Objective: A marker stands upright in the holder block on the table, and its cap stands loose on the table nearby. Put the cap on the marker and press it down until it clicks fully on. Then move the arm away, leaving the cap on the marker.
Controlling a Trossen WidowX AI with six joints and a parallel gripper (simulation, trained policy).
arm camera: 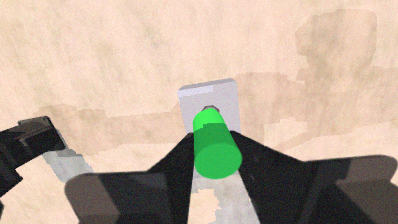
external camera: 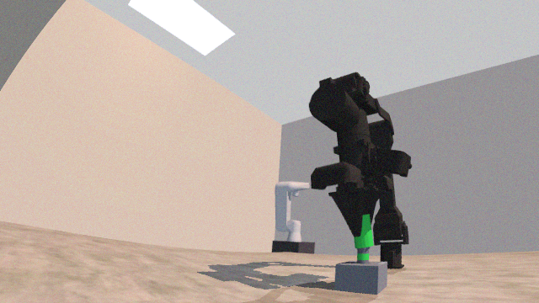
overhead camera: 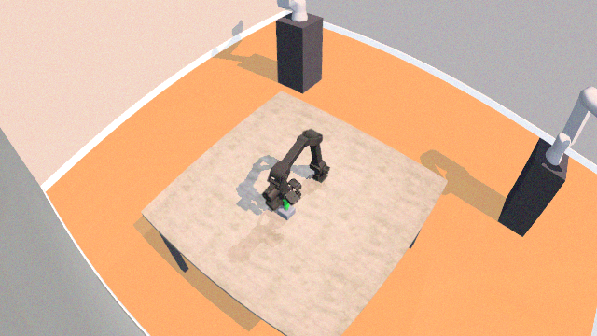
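Now: the grey marker right at my gripper tip. Also, from my gripper tip: grey holder block 6 cm below; then green cap 1 cm above.
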